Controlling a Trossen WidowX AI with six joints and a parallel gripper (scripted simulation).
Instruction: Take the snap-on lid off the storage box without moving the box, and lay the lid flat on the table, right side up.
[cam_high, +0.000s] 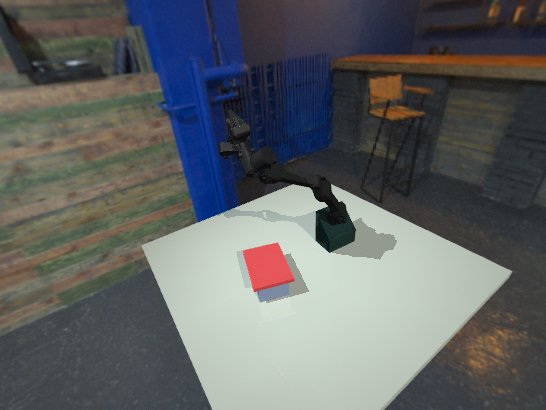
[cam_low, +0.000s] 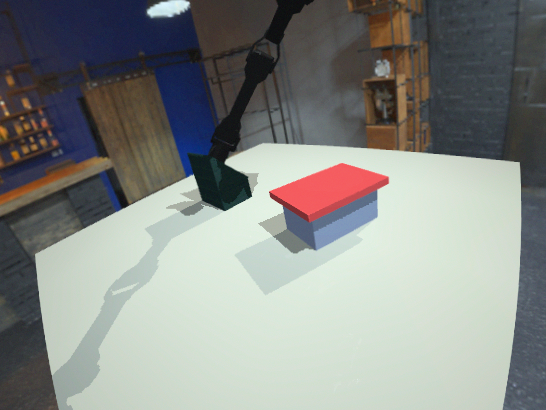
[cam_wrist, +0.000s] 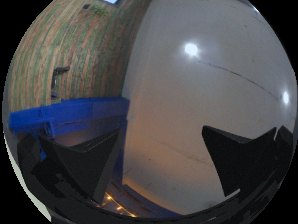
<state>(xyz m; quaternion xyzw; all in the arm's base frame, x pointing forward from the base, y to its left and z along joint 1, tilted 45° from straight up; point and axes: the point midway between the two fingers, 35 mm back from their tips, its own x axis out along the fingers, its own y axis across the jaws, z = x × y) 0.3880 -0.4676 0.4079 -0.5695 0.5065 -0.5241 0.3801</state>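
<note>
My gripper tip is now 30 mm past the red lid, 80 mm to the right of it and 640 mm above it. From my gripper tip the other things lie so: storage box: 30 mm behind, 80 mm to the left, 690 mm below.
</note>
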